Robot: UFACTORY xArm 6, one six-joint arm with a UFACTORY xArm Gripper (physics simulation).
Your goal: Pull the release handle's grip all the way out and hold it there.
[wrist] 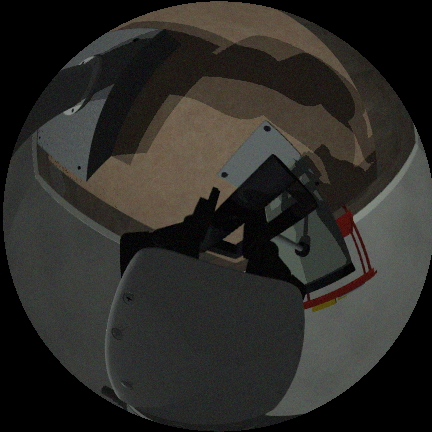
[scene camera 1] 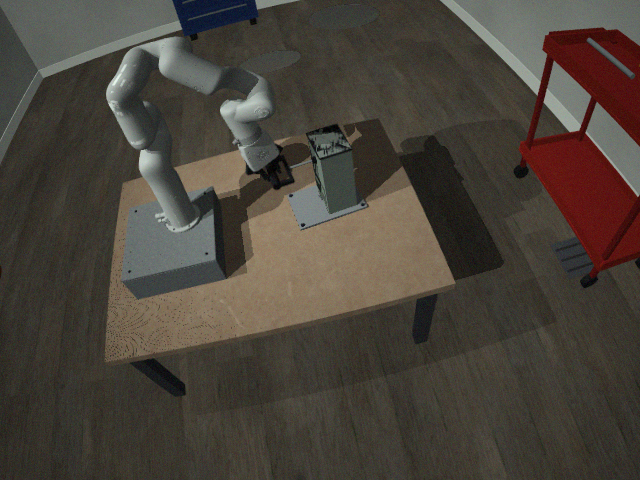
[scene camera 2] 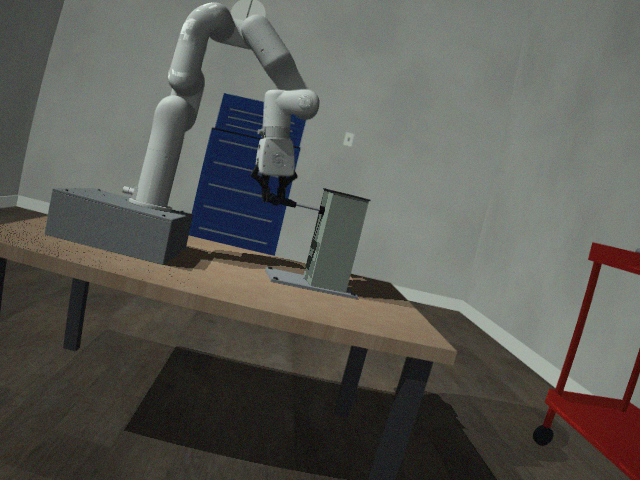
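The release handle's black grip [scene camera 1: 289, 170] [scene camera 2: 288, 202] [wrist: 259, 189] is a frame-like loop on a thin grey rod [scene camera 1: 301, 164] [scene camera 2: 307, 207] [wrist: 288, 241]. A stretch of bare rod shows between the grip and the pale green upright box [scene camera 1: 338, 183] [scene camera 2: 338, 237] [wrist: 322, 257]. The box stands on a grey base plate [scene camera 1: 305, 212] [scene camera 2: 289, 277] [wrist: 252, 150]. My gripper [scene camera 1: 273, 177] [scene camera 2: 273, 198] [wrist: 232, 207] points down at the grip, left of the box, and is shut on it. The fingers and grip are both black, so their exact contact is hard to see.
The arm's grey pedestal [scene camera 1: 170, 248] [scene camera 2: 113, 224] stands on the left of the wooden table [scene camera 1: 330, 268] [scene camera 2: 289, 302]. A red cart [scene camera 1: 568, 49] [scene camera 2: 612, 255] is on the floor at the right. A blue drawer cabinet [scene camera 1: 217, 20] [scene camera 2: 237, 178] stands behind the table.
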